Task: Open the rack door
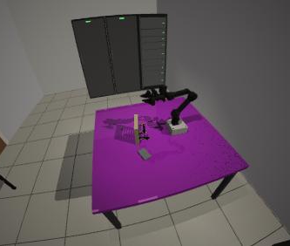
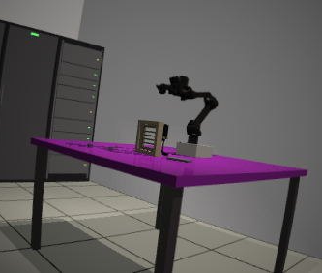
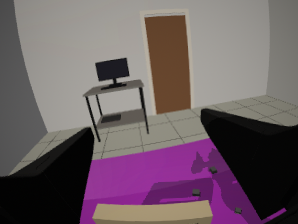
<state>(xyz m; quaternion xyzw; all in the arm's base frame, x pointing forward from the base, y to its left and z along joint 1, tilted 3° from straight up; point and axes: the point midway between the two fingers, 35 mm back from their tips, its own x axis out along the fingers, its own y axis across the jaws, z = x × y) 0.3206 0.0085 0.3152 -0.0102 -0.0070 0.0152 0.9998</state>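
The black upright handle is 1 cm behind my gripper tip, 8 cm to the left of it and 30 cm below it. The rest, counted from my gripper tip: flat grey slab 3 cm ahead, 26 cm to the left, 41 cm below.
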